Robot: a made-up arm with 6 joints.
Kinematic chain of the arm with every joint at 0, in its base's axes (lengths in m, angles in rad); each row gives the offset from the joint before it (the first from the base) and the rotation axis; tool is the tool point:
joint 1: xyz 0 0 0.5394 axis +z
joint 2: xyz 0 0 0 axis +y
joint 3: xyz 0 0 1.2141 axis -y
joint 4: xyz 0 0 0 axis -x
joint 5: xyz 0.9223 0 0 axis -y
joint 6: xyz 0 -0.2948 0 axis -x
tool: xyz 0 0 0
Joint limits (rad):
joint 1: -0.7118..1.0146
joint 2: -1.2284..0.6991
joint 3: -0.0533..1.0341
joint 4: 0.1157..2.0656
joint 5: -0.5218..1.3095
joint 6: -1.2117..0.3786
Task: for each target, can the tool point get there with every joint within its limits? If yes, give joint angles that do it. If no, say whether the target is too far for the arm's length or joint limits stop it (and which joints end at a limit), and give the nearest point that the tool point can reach.
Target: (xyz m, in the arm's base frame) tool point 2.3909 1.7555 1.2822
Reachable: no: too far | nearest point 1.4074 1.0334 1.3863 | short by 1.225 m
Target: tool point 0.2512 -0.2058 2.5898
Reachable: yes | joints 0.1462 -0.1480 0.8018 0.6185 1.1045 -0.5824
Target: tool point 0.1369 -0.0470 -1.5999
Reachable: no: joint limits stop it (at a limit: joint 2, joint 3, joint 4) | nearest point 1.4250 -0.4892 0.8633 | short by 2.815 m
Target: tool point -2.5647 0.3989 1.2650
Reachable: no: too far | nearest point -1.9357 0.3011 1.4693 | short by 0.669 m
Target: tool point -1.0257 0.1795 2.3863
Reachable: yes | joints -0.1714 -0.7265 0.7799 1.5772 0.9257 -0.9648
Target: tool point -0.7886 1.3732 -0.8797
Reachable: no: joint limits stop it (at a limit: joint 1, joint 2, joint 3) | nearest point -1.4067 1.3472 1.4807 | short by 2.440 m
